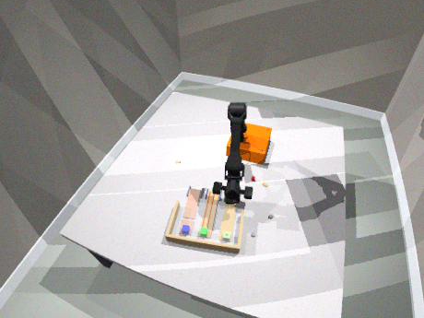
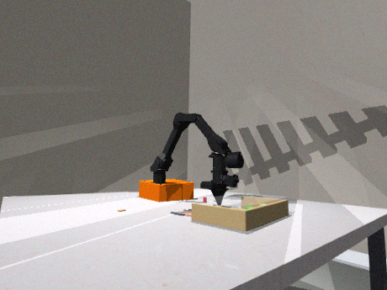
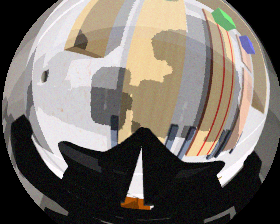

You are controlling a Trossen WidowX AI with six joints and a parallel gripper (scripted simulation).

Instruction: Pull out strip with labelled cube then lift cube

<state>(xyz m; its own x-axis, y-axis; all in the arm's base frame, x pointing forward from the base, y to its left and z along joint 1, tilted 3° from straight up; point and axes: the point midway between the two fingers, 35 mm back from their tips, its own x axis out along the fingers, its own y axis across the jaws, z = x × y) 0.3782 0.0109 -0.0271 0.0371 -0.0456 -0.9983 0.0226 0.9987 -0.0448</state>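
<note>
Now: the labelled cube 20 cm ahead of my gripper tip and 1 cm above it.
</note>
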